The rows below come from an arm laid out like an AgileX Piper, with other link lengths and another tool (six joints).
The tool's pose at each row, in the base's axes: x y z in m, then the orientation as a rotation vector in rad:
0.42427, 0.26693, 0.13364, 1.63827, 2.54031, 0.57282
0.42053, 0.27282, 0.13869, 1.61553, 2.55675, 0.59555
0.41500, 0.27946, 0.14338, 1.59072, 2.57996, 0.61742
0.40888, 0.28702, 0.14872, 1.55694, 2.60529, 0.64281
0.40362, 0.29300, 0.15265, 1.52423, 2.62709, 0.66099
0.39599, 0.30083, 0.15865, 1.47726, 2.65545, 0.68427
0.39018, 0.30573, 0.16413, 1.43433, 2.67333, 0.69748
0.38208, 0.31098, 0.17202, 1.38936, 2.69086, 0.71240
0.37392, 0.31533, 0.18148, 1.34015, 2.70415, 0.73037
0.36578, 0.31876, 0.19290, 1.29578, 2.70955, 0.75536
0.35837, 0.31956, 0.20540, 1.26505, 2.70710, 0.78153
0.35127, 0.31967, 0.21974, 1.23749, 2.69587, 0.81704
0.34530, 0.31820, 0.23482, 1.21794, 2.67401, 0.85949
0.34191, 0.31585, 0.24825, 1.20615, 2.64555, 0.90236
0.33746, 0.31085, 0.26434, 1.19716, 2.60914, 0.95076
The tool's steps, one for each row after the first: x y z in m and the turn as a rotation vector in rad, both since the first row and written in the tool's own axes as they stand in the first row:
0.00759, 0.00063, -0.00403, -0.00758, 0.01571, -0.01629
0.01656, -0.00014, -0.00796, -0.01136, 0.03534, -0.03504
0.02671, -0.00086, -0.01240, -0.01768, 0.05602, -0.05939
0.03487, -0.00190, -0.01575, -0.02225, 0.07139, -0.08267
0.04600, -0.00361, -0.02111, -0.02875, 0.09072, -0.11547
0.05366, -0.00498, -0.02632, -0.03552, 0.09933, -0.14456
0.06297, -0.00739, -0.03426, -0.04334, 0.10874, -0.17466
0.07173, -0.00964, -0.04391, -0.05558, 0.11654, -0.20660
0.07995, -0.01154, -0.05563, -0.07370, 0.12432, -0.23382
0.08566, -0.01340, -0.06888, -0.09332, 0.13060, -0.25118
0.09089, -0.01461, -0.08396, -0.12100, 0.13696, -0.26461
0.09434, -0.01516, -0.09987, -0.15575, 0.14197, -0.27088
0.09565, -0.01437, -0.11383, -0.19267, 0.14485, -0.27108
0.09544, -0.01454, -0.13126, -0.23576, 0.14695, -0.26764

